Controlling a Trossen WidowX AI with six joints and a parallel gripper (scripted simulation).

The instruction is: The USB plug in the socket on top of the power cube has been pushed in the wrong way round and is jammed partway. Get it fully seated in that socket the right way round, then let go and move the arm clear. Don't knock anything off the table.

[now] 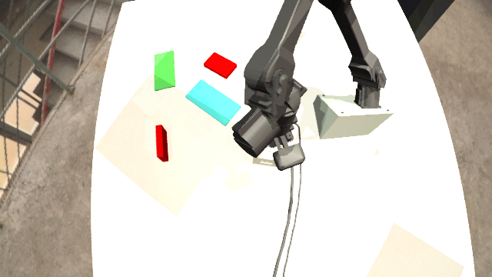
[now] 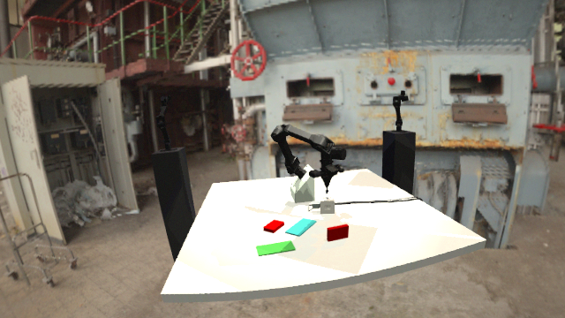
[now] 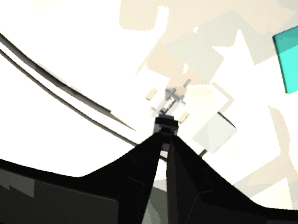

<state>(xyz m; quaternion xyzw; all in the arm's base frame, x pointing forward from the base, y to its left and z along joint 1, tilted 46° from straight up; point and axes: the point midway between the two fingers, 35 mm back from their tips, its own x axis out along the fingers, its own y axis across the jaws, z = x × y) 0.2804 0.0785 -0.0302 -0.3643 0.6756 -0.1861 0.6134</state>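
The dark USB plug lies 2 cm below my gripper tip. The rest, counted from my gripper tip: green flat block (32 cm ahead, 31 cm to the right, 13 cm below); then cyan plate (15 cm ahead, 17 cm to the right, 13 cm below).
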